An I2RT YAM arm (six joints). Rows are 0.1 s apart.
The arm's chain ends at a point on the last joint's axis. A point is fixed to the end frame.
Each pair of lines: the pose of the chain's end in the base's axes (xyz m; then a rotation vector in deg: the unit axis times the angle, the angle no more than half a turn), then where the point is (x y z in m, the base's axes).
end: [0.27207, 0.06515, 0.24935, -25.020, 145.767, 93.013]
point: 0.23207 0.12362 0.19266
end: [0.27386, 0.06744, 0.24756, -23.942, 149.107, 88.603]
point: 0.23432 0.12284 0.18756
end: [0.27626, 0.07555, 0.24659, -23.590, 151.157, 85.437]
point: 0.23709 0.12862 0.18428
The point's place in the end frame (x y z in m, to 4 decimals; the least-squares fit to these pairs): 0.0401 -0.0150 0.0800
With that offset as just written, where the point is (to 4 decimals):
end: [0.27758, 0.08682, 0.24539, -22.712, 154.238, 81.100]
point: 0.2385 0.1365 0.1803
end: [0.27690, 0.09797, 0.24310, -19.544, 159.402, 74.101]
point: 0.2377 0.1424 0.1744
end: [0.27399, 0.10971, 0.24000, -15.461, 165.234, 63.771]
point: 0.2350 0.1465 0.1668
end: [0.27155, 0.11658, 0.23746, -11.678, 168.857, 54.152]
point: 0.2337 0.1465 0.1606
